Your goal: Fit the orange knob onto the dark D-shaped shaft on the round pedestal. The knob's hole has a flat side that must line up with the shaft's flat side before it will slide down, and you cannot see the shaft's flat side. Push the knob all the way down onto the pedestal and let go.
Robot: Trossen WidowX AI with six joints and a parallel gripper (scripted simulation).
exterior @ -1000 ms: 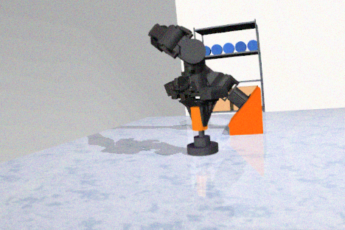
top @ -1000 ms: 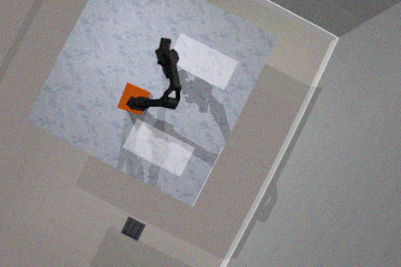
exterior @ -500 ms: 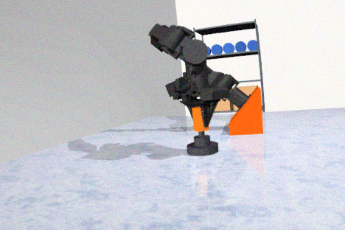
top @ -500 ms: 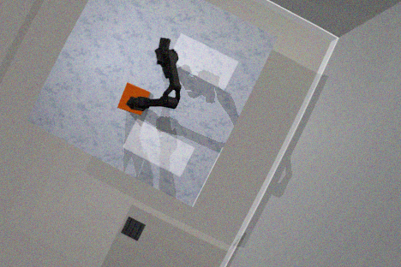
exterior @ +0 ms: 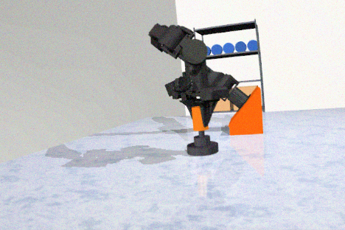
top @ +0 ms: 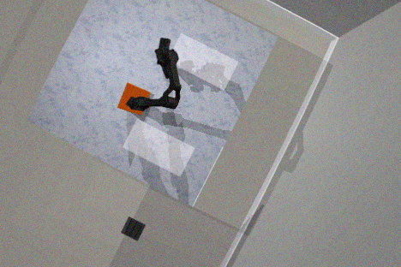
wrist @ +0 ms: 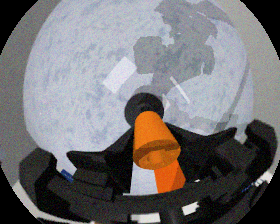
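The orange knob lies 20 mm above my gripper tip. Also, from my gripper tip: dark round pedestal (40 mm below).
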